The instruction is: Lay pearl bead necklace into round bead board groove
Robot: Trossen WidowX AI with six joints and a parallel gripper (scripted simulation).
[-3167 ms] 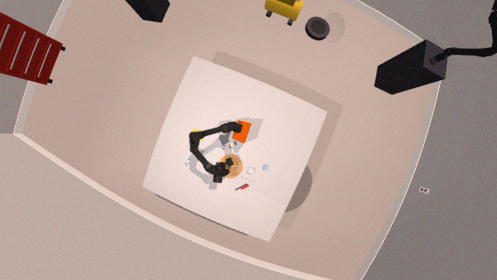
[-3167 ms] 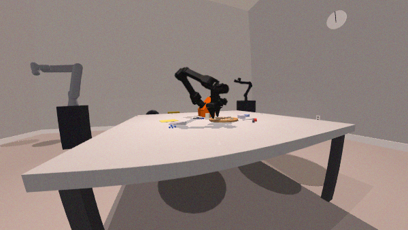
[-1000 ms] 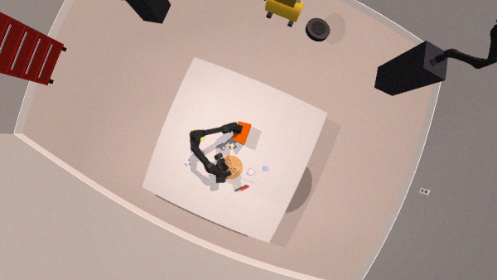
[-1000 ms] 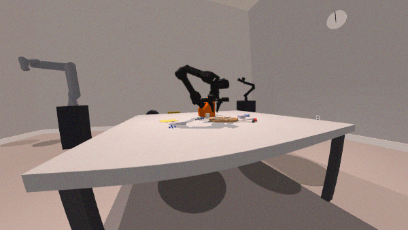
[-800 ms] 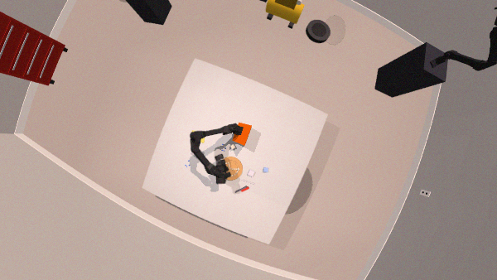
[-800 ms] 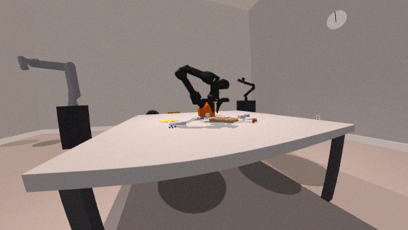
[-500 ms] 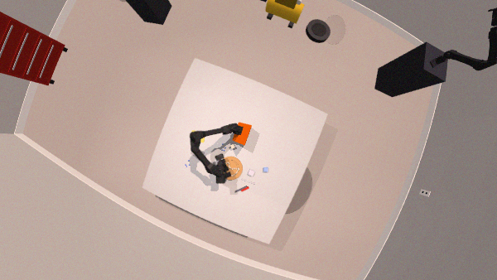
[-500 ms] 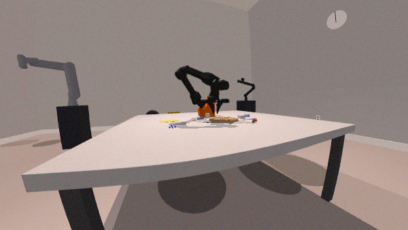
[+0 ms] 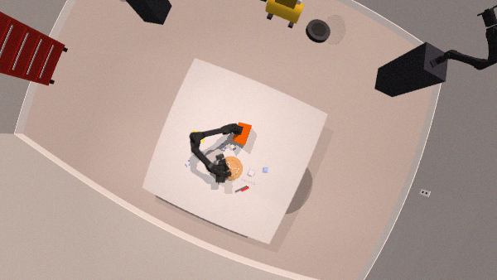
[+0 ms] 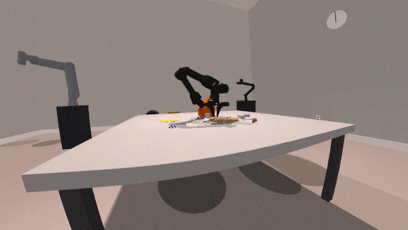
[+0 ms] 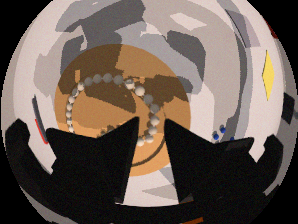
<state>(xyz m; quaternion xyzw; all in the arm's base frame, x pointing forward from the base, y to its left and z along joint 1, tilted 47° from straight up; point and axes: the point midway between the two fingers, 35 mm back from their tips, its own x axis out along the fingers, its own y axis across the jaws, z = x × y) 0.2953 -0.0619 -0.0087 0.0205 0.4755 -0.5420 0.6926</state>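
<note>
Right now the round tan bead board is 2 cm ahead of my gripper tip, 5 cm to the left of it and 1 cm below it. Also, from my gripper tip: tool: 16 cm ahead, 21 cm to the left, 2 cm below; then yellow pad: 15 cm behind, 30 cm to the right, 2 cm below; then white square: 1 cm ahead, 23 cm to the left, 1 cm below.
</note>
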